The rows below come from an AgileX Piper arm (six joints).
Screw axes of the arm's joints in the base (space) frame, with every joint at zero. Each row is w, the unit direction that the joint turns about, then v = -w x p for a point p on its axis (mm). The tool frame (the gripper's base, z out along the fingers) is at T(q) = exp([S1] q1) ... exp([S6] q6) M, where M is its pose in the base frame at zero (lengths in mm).
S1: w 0 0 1 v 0 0 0
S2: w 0 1 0 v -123 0 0
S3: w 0 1 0 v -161.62 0 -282.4
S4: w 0.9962 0 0.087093 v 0 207.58 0
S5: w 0 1 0 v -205.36 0 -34.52
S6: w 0.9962 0 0.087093 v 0 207.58 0
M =
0.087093 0 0.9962 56.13
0 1 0 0
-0.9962 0 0.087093 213.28
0 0 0 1
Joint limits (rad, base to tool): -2.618..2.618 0..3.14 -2.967..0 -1.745..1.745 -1.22..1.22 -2.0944..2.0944
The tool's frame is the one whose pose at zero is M.
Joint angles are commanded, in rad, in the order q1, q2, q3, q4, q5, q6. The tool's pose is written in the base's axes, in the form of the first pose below.
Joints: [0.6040, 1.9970, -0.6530, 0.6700, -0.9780, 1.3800]
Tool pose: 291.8, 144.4, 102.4, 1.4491, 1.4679, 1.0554
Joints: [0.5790, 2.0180, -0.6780, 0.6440, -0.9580, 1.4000]
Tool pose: 299.9, 142.7, 98.5, 1.4706, 1.4688, 1.0595
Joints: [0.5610, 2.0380, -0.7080, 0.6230, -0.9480, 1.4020]
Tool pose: 308.4, 142.9, 96.5, 1.4686, 1.4693, 1.0644
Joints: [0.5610, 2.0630, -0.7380, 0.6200, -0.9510, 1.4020]
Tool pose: 314.6, 146.8, 93.6, 1.4628, 1.4654, 1.0718
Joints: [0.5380, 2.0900, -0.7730, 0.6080, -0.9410, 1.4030]
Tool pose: 324.7, 144.8, 89.7, 1.4709, 1.4564, 1.0670
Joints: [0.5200, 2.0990, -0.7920, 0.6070, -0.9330, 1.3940]
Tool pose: 331.0, 141.5, 89.3, 1.4750, 1.4458, 1.0572
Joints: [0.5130, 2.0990, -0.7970, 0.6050, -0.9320, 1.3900]
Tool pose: 333.1, 139.9, 90.2, 1.4731, 1.4406, 1.0556
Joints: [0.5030, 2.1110, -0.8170, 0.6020, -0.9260, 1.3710]
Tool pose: 338.5, 139.2, 89.1, 1.4614, 1.4444, 1.0442
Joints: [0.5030, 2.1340, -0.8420, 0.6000, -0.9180, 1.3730]
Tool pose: 343.1, 142.2, 84.6, 1.4658, 1.4500, 1.0449
